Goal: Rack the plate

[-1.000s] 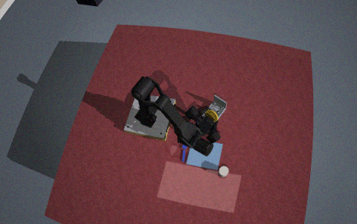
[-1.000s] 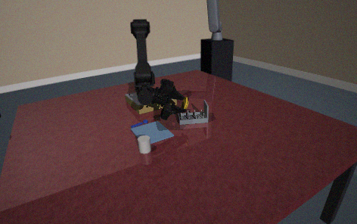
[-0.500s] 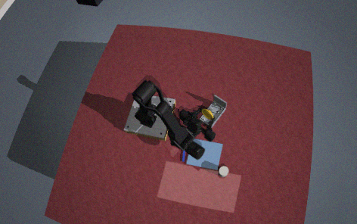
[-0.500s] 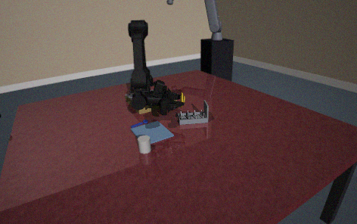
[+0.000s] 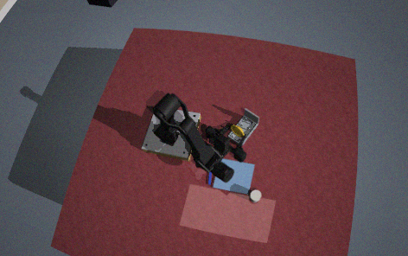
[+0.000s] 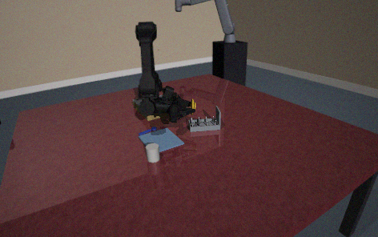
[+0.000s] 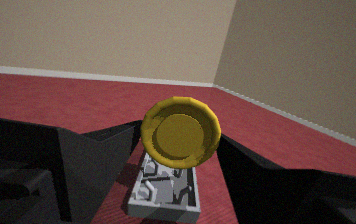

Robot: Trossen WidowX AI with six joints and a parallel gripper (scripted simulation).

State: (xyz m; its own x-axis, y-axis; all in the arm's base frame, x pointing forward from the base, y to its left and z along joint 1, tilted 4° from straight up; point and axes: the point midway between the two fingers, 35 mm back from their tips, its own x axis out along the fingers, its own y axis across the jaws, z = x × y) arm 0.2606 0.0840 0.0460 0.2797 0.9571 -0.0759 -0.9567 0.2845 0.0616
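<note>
The grey dish rack lies 70 mm below my gripper tip, 40 mm to the left of it and 10 mm ahead of it. The rest, counted from my gripper tip: blue spoon 190 mm to the right, 90 mm below, 50 mm behind; then yellow plate 10 mm to the right; then blue mat 160 mm to the right, 90 mm below, 50 mm ahead.
</note>
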